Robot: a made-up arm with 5 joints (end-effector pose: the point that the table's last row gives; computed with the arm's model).
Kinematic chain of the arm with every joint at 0, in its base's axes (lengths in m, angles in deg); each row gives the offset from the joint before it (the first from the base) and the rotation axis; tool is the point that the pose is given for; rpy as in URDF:
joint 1: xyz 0 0 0.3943 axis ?
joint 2: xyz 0 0 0 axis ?
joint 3: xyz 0.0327 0 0.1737 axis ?
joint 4: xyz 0.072 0 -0.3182 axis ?
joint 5: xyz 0.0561 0 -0.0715 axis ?
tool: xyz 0 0 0 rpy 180 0 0
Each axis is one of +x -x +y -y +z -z.
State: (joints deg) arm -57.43 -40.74 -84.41 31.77 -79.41
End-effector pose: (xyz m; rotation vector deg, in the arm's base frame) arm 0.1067 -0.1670 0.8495 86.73 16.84 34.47
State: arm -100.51 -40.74 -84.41 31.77 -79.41
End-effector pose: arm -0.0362 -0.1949 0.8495 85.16 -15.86 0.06
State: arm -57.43 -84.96 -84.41 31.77 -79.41
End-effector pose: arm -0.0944 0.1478 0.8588 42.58 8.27 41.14
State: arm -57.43 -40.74 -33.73 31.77 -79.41
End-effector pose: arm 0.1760 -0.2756 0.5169 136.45 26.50 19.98
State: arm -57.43 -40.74 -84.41 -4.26 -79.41
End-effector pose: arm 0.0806 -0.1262 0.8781 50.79 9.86 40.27
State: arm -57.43 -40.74 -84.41 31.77 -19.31
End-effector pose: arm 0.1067 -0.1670 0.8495 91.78 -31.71 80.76
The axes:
joint 1: +z
joint 2: +y
joint 3: +y
joint 4: +y
joint 5: -z

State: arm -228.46 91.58 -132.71 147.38 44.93
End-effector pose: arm -0.2334 0.2634 0.1307 53.68 50.59 -3.03
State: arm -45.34 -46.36 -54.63 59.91 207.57
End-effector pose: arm 0.2002 -0.2026 0.6521 82.71 111.96 -8.06
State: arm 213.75 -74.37 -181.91 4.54 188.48
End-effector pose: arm 0.4741 0.3168 0.4472 -87.31 -19.57 -115.44
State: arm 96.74 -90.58 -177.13 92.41 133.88
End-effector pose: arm 0.0640 -0.5411 0.4419 -4.60 1.55 50.59
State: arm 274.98 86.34 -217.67 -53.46 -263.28
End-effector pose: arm 0.0265 -0.3038 0.7035 -0.11 -7.07 -168.16
